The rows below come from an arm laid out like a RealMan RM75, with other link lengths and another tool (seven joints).
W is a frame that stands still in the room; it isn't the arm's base.
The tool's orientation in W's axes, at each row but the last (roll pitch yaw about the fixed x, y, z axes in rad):
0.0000, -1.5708, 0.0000
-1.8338, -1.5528, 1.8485
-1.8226, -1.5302, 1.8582
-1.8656, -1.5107, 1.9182
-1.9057, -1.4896, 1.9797
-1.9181, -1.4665, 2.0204
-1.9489, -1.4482, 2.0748
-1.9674, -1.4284, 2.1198
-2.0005, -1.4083, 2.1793
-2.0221, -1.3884, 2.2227
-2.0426, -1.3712, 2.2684
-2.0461, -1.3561, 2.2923
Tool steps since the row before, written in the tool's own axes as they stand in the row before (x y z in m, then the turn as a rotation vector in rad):
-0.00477, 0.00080, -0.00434, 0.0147, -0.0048, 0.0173
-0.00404, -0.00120, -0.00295, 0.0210, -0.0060, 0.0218
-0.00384, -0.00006, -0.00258, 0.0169, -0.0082, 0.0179
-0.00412, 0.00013, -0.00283, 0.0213, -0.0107, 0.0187
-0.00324, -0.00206, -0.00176, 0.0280, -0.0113, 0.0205
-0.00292, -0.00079, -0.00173, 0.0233, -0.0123, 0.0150
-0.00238, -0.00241, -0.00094, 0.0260, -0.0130, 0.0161
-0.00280, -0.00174, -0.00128, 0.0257, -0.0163, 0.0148
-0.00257, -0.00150, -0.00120, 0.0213, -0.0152, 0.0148
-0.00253, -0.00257, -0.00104, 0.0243, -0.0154, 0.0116
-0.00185, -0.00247, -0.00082, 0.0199, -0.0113, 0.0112
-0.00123, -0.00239, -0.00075, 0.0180, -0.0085, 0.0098
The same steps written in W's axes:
0.00434, 0.00080, -0.00477, -0.0173, -0.0048, 0.0147
0.00299, -0.00123, -0.00400, -0.0218, -0.0060, 0.0210
0.00262, -0.00012, -0.00381, -0.0178, -0.0082, 0.0170
0.00290, 0.00005, -0.00407, -0.0186, -0.0105, 0.0216
0.00201, -0.00216, -0.00302, -0.0205, -0.0107, 0.0282
0.00193, -0.00088, -0.00277, -0.0147, -0.0116, 0.0238
0.00137, -0.00251, -0.00205, -0.0159, -0.0121, 0.0266
0.00173, -0.00185, -0.00247, -0.0141, -0.0152, 0.0268
0.00167, -0.00158, -0.00223, -0.0139, -0.0147, 0.0223
0.00178, -0.00264, -0.00199, -0.0111, -0.0138, 0.0255
0.00156, -0.00247, -0.00130, -0.0110, -0.0104, 0.0205
0.00145, -0.00229, -0.00068, -0.0100, -0.0077, 0.0182

